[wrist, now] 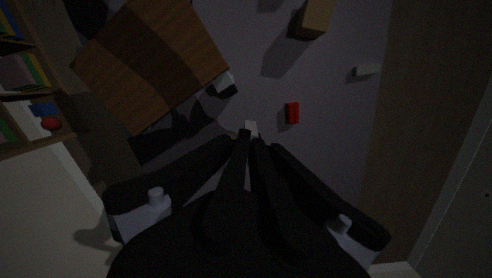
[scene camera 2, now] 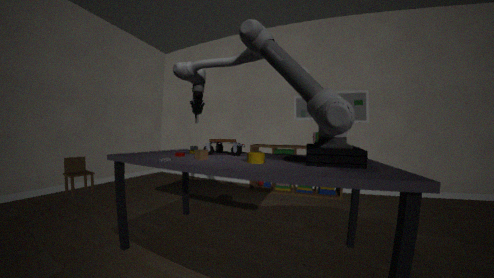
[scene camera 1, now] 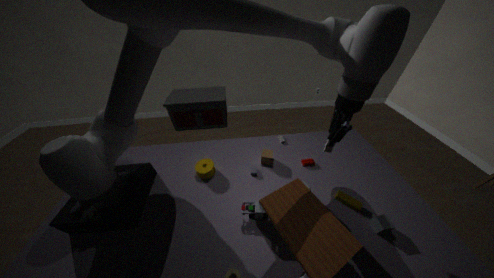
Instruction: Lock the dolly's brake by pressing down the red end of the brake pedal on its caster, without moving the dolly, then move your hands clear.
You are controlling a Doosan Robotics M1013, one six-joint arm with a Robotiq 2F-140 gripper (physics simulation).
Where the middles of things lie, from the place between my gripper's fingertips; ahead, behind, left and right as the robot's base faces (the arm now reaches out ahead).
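Labels:
My view includes the wooden dolly (wrist: pixel 141 67), which is 19 cm below my hand, 20 cm behind it and 19 cm to the right of it.

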